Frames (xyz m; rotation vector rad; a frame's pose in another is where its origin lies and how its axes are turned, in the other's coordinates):
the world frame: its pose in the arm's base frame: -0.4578 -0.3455 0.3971 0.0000 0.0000 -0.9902
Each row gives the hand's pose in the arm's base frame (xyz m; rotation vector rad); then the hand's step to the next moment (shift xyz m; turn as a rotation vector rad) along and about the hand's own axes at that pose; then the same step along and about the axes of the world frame.
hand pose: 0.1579 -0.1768 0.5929 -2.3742 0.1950 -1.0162
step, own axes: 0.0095 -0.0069 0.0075 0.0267 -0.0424 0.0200
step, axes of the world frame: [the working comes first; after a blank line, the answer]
step, axes of the arm's base frame: 0.0114 0.0058 0.0054 0.0296 0.0353 0.0281

0.0014 0.0128 0.0054 -0.0133 0.0441 0.0281
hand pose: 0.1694 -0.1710 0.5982 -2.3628 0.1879 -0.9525
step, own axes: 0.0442 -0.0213 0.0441 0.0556 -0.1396 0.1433
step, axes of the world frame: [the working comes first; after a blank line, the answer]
step, axes of the arm's base frame: 0.0604 0.0233 0.0126 0.1259 0.1626 0.0286

0.0137 0.0633 0.0126 -0.0670 0.1945 0.0286
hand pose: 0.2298 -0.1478 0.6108 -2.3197 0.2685 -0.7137
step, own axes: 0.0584 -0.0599 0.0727 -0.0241 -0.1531 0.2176
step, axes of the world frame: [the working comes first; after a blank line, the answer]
step, axes of the arm's base frame: 0.0889 0.0631 0.0199 0.1015 0.2436 -0.0414

-0.0040 0.1090 0.0199 -0.1480 0.2185 -0.0414
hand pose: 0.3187 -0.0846 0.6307 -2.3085 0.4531 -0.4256
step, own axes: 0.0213 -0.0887 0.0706 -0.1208 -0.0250 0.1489
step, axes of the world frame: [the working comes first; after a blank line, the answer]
step, axes of the arm's base frame: 0.0663 0.0924 0.0195 -0.0382 0.1591 -0.1031

-0.0409 0.1061 0.0195 -0.1540 0.0553 -0.1031
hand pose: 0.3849 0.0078 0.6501 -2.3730 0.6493 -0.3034
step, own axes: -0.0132 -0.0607 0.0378 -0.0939 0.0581 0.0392
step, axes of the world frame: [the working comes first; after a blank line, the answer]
step, axes of the arm's base frame: 0.0254 0.0674 0.0098 -0.0870 0.0313 -0.0719

-0.0424 0.0582 0.0098 -0.0739 -0.0556 -0.0719
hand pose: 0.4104 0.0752 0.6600 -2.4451 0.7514 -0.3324
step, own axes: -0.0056 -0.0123 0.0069 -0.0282 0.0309 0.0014
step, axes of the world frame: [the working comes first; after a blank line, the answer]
step, axes of the arm's base frame: 0.0035 0.0147 0.0010 -0.0360 -0.0044 -0.0209

-0.0104 0.0110 0.0010 -0.0161 -0.0325 -0.0209
